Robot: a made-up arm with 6 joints.
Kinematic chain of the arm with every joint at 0, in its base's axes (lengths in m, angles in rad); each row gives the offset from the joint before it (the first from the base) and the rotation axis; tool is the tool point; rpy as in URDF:
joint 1: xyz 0.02 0 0.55 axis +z
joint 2: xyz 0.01 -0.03 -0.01 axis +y
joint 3: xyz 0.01 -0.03 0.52 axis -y
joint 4: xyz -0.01 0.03 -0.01 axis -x
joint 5: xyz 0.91 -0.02 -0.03 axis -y
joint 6: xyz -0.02 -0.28 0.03 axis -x
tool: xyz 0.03 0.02 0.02 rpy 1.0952 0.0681 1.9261
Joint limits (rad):
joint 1: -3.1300..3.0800
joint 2: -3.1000..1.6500
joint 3: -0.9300..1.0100
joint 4: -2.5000..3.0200
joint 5: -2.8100..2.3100
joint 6: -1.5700..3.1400
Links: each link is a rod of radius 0.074 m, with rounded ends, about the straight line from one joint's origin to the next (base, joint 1, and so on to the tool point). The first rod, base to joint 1, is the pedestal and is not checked.
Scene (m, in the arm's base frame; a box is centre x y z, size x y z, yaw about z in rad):
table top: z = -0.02
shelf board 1: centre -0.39 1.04 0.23 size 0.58 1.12 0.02 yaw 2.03
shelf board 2: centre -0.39 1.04 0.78 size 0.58 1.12 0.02 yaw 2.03
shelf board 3: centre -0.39 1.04 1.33 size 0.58 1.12 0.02 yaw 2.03
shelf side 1: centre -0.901 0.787 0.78 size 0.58 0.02 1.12 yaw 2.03
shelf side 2: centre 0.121 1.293 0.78 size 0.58 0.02 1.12 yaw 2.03
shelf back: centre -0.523 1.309 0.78 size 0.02 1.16 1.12 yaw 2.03
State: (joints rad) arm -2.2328 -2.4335 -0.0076 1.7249 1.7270 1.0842
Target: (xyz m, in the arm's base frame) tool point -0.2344 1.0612 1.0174
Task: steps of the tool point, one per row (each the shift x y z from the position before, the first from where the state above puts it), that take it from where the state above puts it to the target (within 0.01 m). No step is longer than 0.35 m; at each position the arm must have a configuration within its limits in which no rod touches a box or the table.
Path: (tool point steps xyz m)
1: -0.1313 -0.0286 0.1280
2: -0.1438 -0.0643 0.1153
3: -0.2763 -0.0378 0.1398
4: -0.2153 -0.1391 0.1061
5: -0.0522 0.1543 0.0069
6: -0.0671 0.1348 0.0001
7: -0.0789 0.1118 -0.0070

